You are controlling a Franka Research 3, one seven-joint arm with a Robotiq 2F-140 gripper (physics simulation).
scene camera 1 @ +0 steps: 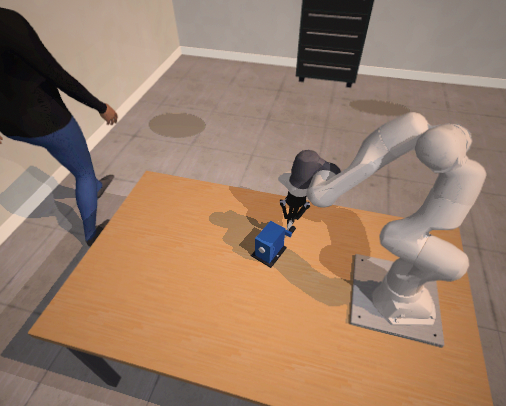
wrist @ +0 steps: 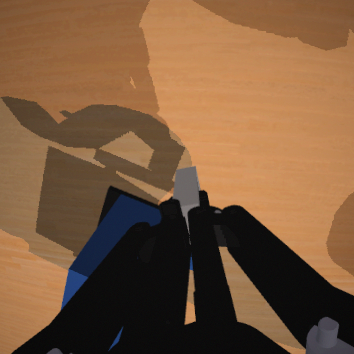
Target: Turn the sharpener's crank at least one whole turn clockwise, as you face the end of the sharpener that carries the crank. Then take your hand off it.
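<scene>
The blue sharpener (scene camera 1: pixel 270 242) (wrist: pixel 117 215) stands upright on its black base near the middle of the table. Its crank, a short blue arm (scene camera 1: pixel 288 233) with a black handle (scene camera 1: pixel 292 229), sticks out at the far right end, in scene camera 1. My gripper (scene camera 1: pixel 290 223) (wrist: pixel 188 182) is shut and empty, pointing down. Its fingertips are right at the crank handle, on its far side in scene camera 1; whether they touch it I cannot tell. In the wrist view the fingers hide most of the crank and part of the sharpener.
The wooden table (scene camera 1: pixel 165 300) carries the arm's grey base plate (scene camera 1: pixel 335 322) at the right. A person (scene camera 1: pixel 82 150) stands at the table's left side. A black drawer cabinet (scene camera 1: pixel 332 42) stands by the back wall. Shadows of the arm fall around the sharpener.
</scene>
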